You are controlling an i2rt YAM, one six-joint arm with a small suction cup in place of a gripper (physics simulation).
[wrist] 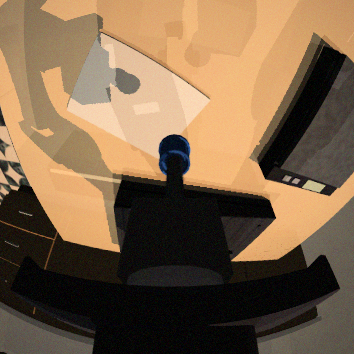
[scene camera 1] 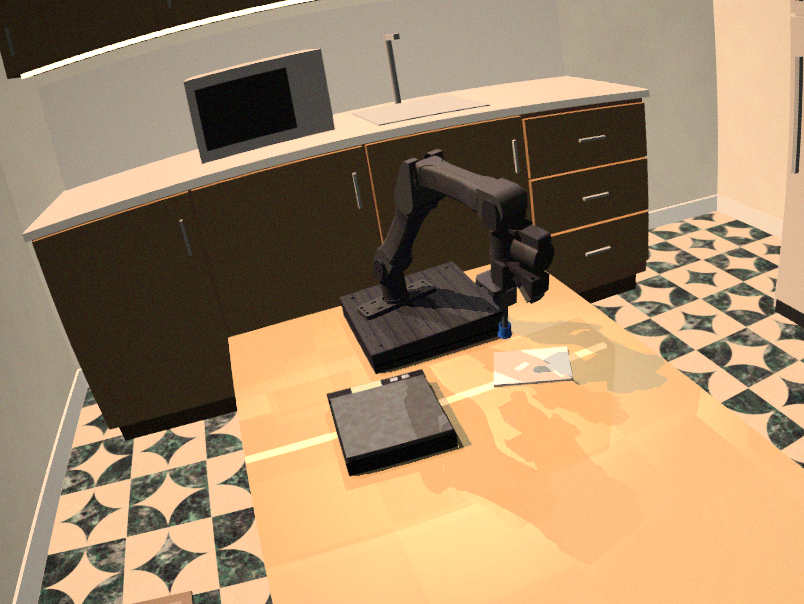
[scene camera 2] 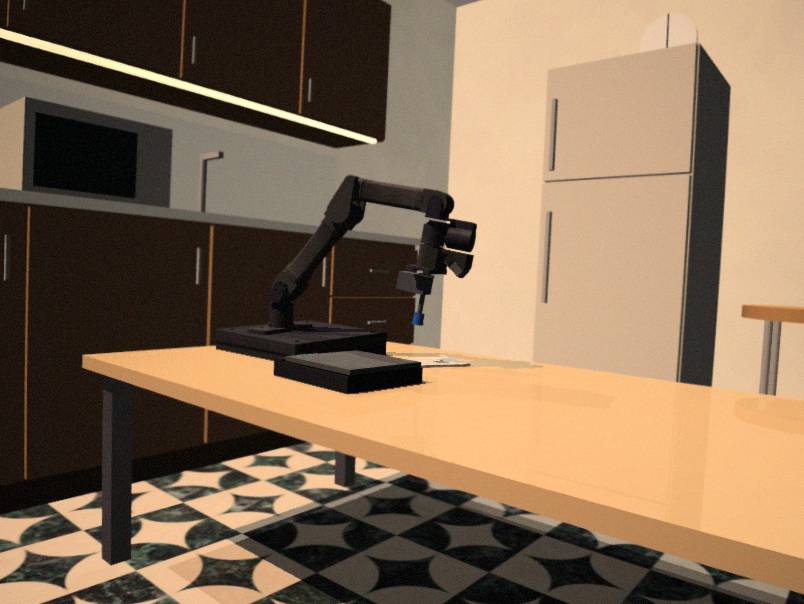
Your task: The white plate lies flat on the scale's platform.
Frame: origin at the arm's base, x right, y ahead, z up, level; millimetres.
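Where they show: hand, tool point: (wrist: pixel 174 148) (scene camera 1: pixel 505 334) (scene camera 2: pixel 417 324); arm's base, link origin: (scene camera 1: pixel 396 300) (scene camera 2: pixel 281 329).
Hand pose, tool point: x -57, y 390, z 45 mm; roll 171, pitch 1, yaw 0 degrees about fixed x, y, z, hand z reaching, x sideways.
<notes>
Each offset is from my tool point to the top centre of the thing. Level surfaces: height alone.
The white plate {dy +9, dx -60, dz -98 mm} (scene camera 1: pixel 545 358) (scene camera 2: pixel 448 361) (wrist: pixel 150 90) is a flat, thin, four-sided sheet. It lies flat on the table, beside the scale and apart from it. The scale {dy -14, dx +281, dz -59 mm} (scene camera 1: pixel 389 416) (scene camera 2: pixel 350 370) (wrist: pixel 320 125) is a low dark box with a grey platform on top; nothing shows on that platform. A pale display and two small buttons show on its edge in the wrist view. My suction cup (scene camera 1: pixel 504 330) (scene camera 2: pixel 417 319) (wrist: pixel 174 150) is blue and hangs in the air above the table, near the plate's edge on the arm-base side. It carries nothing and is open.
The table {dz -104 mm} (scene camera 1: pixel 363 539) (scene camera 2: pixel 584 455) (wrist: pixel 225 135) bears the plate, the scale and the arm's dark base block (scene camera 1: pixel 422 331) (scene camera 2: pixel 324 337) (wrist: pixel 245 230). The base block stands close behind the scale. Kitchen cabinets (scene camera 1: pixel 279 240) (scene camera 2: pixel 116 312) stand behind the table. The arm's shadow falls over the plate.
</notes>
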